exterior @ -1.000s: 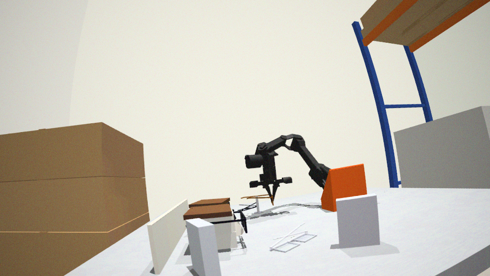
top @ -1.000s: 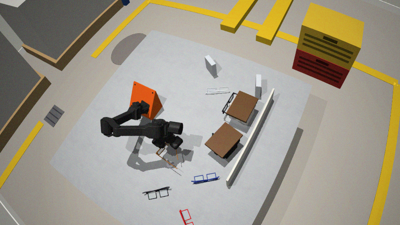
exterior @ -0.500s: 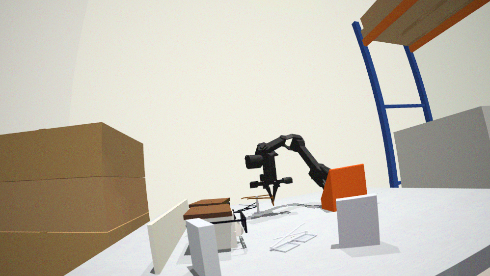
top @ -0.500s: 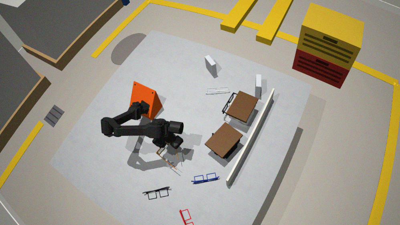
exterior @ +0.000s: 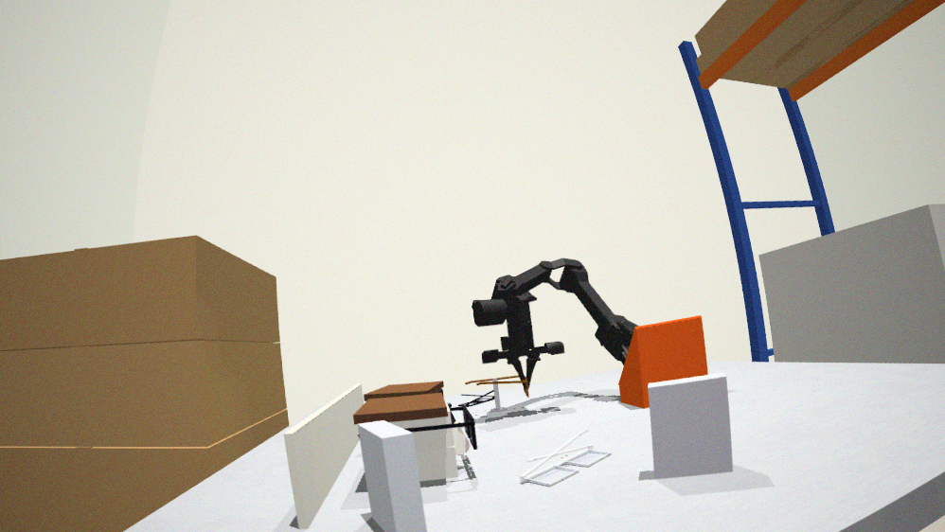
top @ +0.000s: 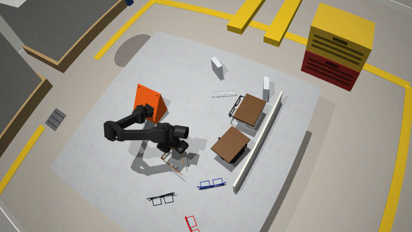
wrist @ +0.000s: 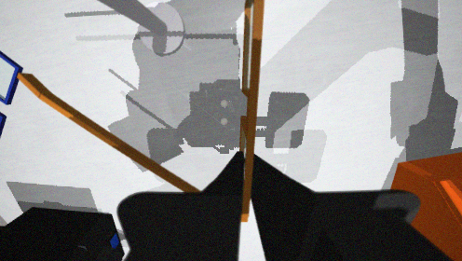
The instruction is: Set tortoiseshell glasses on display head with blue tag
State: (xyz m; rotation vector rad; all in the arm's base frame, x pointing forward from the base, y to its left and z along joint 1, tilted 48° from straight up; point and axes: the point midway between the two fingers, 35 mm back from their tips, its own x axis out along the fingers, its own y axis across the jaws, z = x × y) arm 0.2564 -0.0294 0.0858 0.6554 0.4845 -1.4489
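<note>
Now: the small white peg 10 cm to the right of my gripper tip, 6 cm ahead of it and 3 cm below it. Round my gripper tip: cream wall panel: 36 cm ahead, 27 cm to the left.
</note>
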